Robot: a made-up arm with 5 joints. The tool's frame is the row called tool.
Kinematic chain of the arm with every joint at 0, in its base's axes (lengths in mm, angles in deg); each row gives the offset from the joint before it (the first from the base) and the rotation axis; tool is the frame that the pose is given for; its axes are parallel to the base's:
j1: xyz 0 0 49 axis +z
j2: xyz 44 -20 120 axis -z
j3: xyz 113 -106 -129 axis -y
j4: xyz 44 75 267 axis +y
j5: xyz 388 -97 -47 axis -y
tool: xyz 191 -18 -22
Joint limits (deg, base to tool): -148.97..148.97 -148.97..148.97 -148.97..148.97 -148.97..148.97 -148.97..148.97
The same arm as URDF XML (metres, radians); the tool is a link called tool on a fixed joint. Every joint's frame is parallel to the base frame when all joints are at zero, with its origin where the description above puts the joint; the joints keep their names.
<robot name="arm">
<link name="base_link"/>
<link name="link1"/>
<link name="link2"/>
<link name="link3"/>
<link name="link4"/>
<link name="link5"/>
<link name="tool"/>
<joint name="j1" type="revolute"><parent link="base_link"/><child link="link1"/><origin xyz="0 0 0.049"/><axis xyz="0 0 1"/><limit lower="-2.6" upper="2.6"/></joint>
<joint name="j2" type="revolute"><parent link="link1"/><child link="link2"/><origin xyz="0.044 -0.02 0.12"/><axis xyz="0 0 -1"/><limit lower="-2.6" upper="2.6"/></joint>
<joint name="j3" type="revolute"><parent link="link2"/><child link="link3"/><origin xyz="0.113 -0.106 -0.129"/><axis xyz="0 -1 0"/><limit lower="-2.6" upper="2.6"/></joint>
<joint name="j4" type="revolute"><parent link="link3"/><child link="link4"/><origin xyz="0.044 0.075 0.267"/><axis xyz="0 1 0"/><limit lower="-2.6" upper="2.6"/></joint>
<joint name="j5" type="revolute"><parent link="link4"/><child link="link5"/><origin xyz="0.388 -0.097 -0.047"/><axis xyz="0 -1 0"/><limit lower="-2.6" upper="2.6"/></joint>
<joint name="tool_fixed" type="fixed"><parent link="link5"/><child link="tool"/><origin xyz="0.191 -0.018 -0.022"/></joint>
</robot>

